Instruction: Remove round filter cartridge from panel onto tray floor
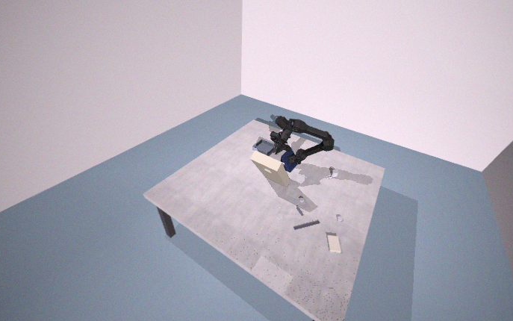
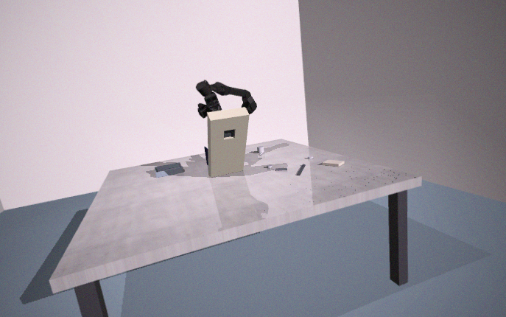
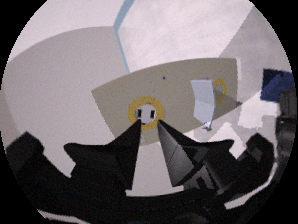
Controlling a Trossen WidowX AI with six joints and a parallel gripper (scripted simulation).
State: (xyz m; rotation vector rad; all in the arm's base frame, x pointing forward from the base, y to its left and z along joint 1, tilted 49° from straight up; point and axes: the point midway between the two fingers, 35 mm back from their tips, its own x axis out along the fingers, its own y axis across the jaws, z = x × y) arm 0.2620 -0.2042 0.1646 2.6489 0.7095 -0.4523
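Right now the round cartridge is 6 cm ahead of my gripper tip, 1 cm to the left of it and 4 cm below it. From my gripper tip the other things lie so: beige service panel 2 cm ahead, 1 cm to the left, 11 cm below; then blue-grey tray 36 cm behind, 28 cm to the right, 28 cm below.
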